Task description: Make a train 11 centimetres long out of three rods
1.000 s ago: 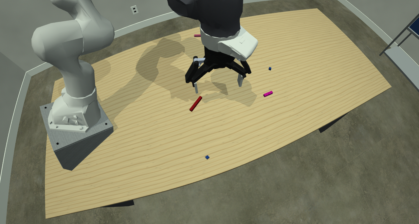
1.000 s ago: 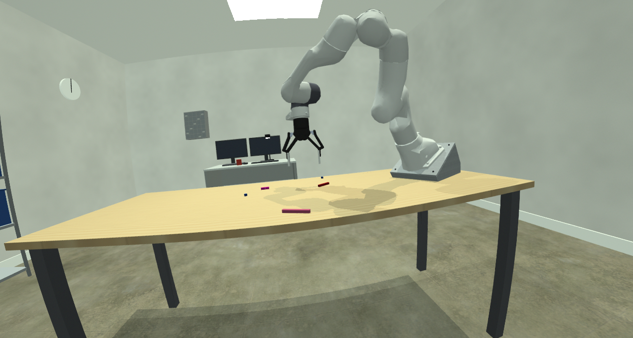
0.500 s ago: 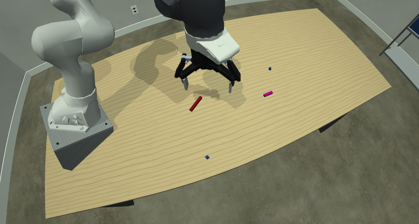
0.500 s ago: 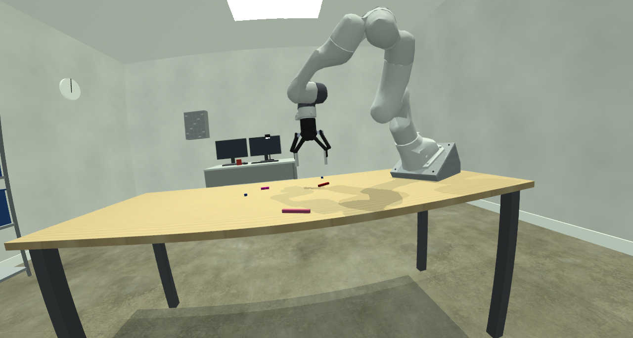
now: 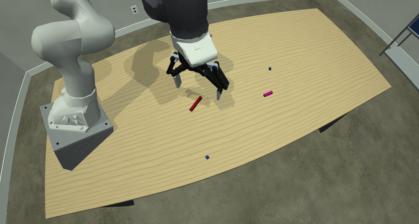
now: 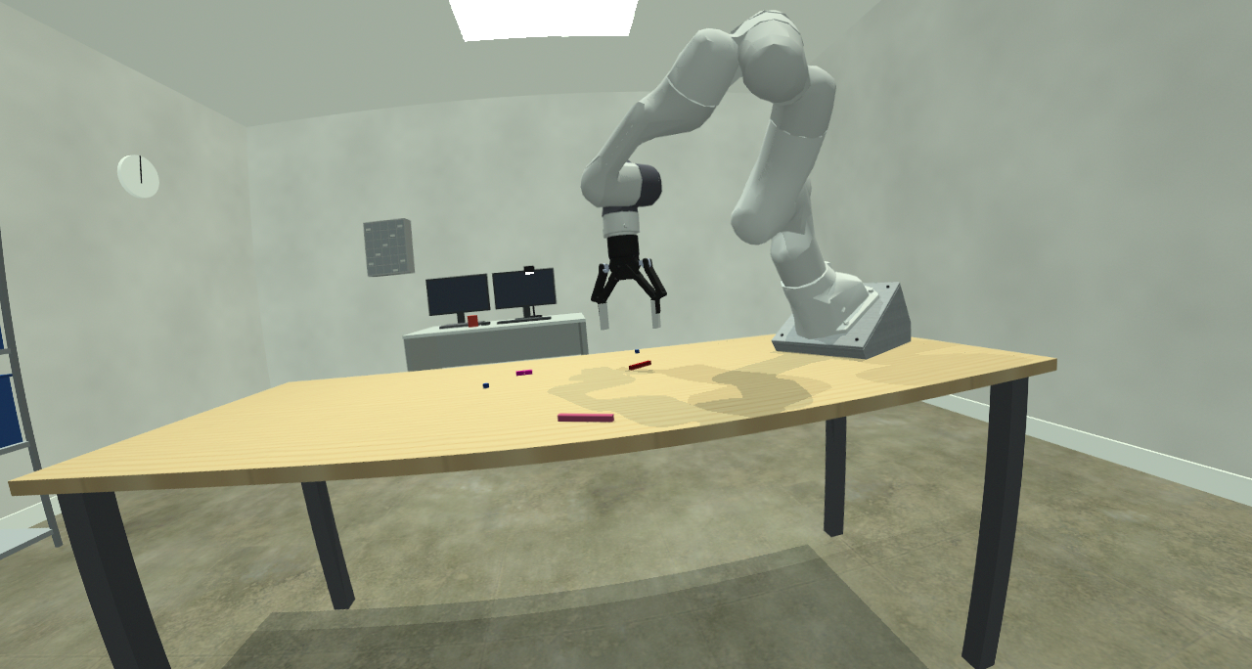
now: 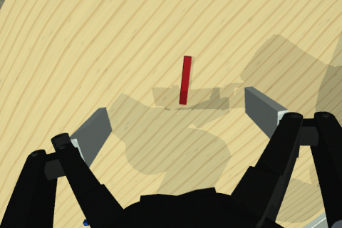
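My hand is 100 mm above the red rod, 20 mm past it and 10 mm to the right of it. The rest, counted from my hand: pink rod 380 mm to the left, 140 mm ahead, 100 mm below.
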